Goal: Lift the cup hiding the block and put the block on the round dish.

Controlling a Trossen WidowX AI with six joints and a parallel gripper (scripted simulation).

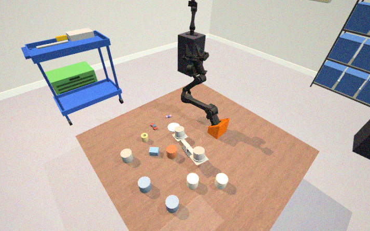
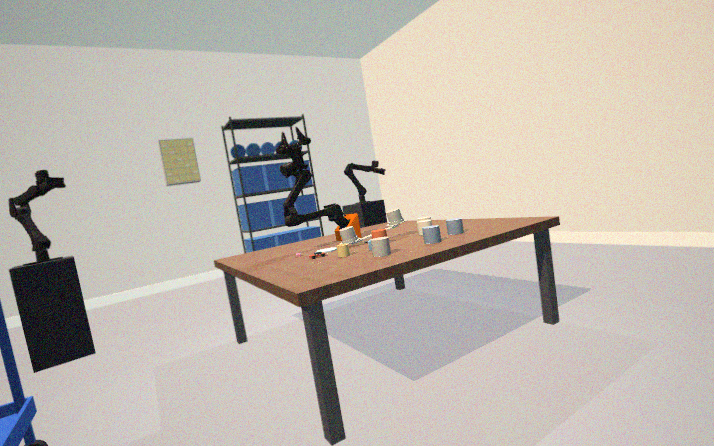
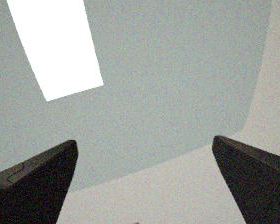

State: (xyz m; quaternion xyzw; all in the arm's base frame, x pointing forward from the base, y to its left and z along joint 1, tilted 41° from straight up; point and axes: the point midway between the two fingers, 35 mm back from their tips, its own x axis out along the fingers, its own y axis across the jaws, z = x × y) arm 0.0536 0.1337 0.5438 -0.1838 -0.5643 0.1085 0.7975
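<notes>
Right now my gripper tip is 210 mm short of the grey block, 100 mm to the right of it and 580 mm above it. From my gripper tip the other things lie so: balance beam: 260 mm ahead, 230 mm to the left, 580 mm below; red toy car: 260 mm ahead, 120 mm to the right, 610 mm below; round white dish: 160 mm ahead, 620 mm below.
</notes>
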